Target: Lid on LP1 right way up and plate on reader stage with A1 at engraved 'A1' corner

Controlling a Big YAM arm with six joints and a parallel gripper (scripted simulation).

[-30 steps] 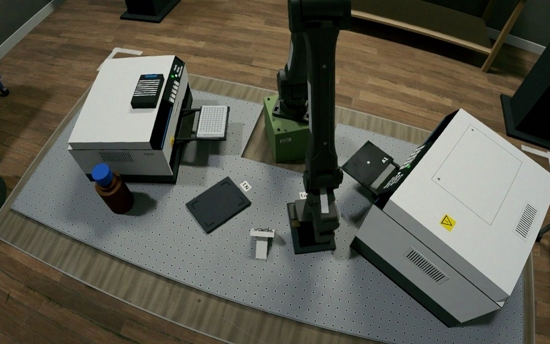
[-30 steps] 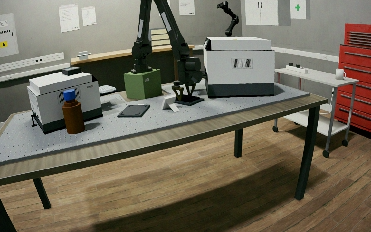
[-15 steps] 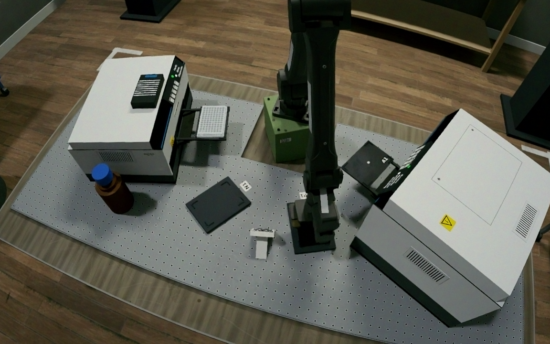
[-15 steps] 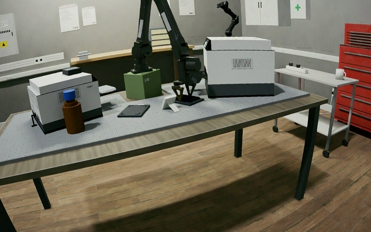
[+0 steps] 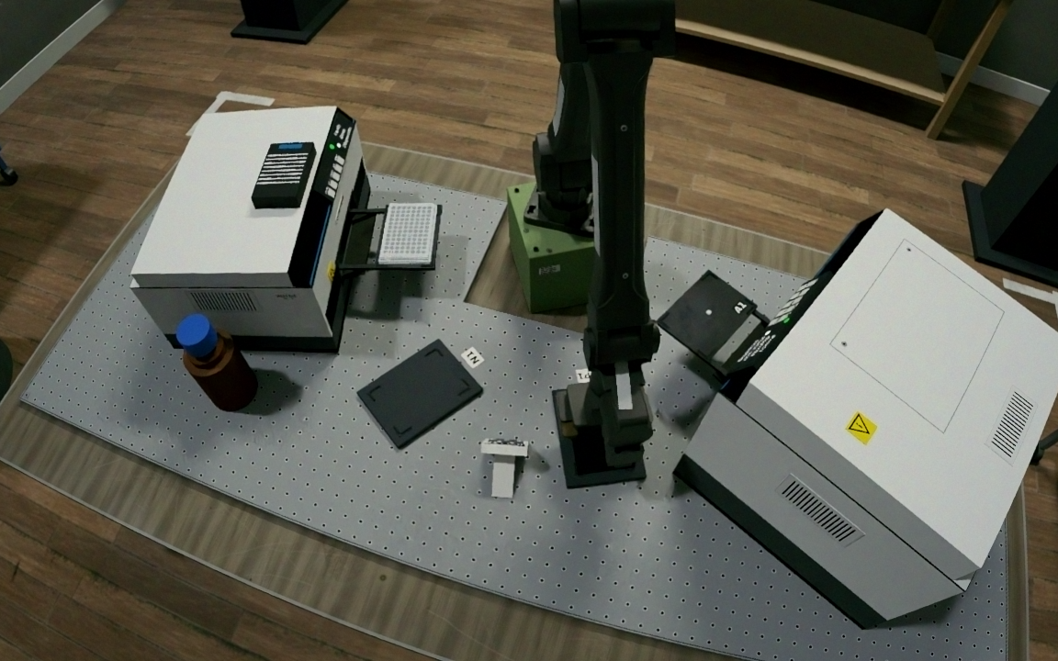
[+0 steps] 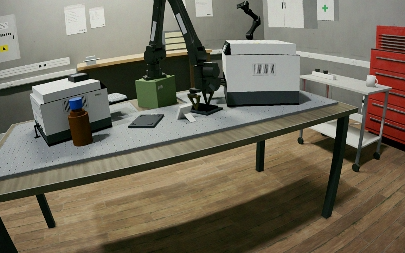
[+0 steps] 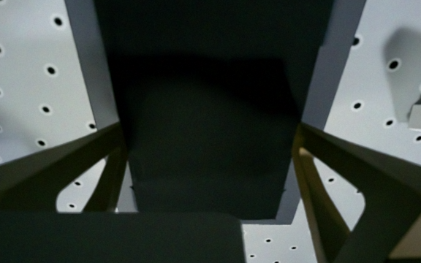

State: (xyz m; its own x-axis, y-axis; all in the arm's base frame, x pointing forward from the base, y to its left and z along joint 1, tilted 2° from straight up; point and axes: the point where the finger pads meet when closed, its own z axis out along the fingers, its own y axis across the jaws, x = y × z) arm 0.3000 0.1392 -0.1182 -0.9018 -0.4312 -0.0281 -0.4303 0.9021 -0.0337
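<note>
Right now the dark lid is 10 mm below my hand. Also, from my hand: well plate (390 mm to the right, 220 mm behind, 70 mm above); then LP1 pad (20 mm below); then N1 nest (290 mm to the right, 20 mm below, 20 mm ahead).
</note>
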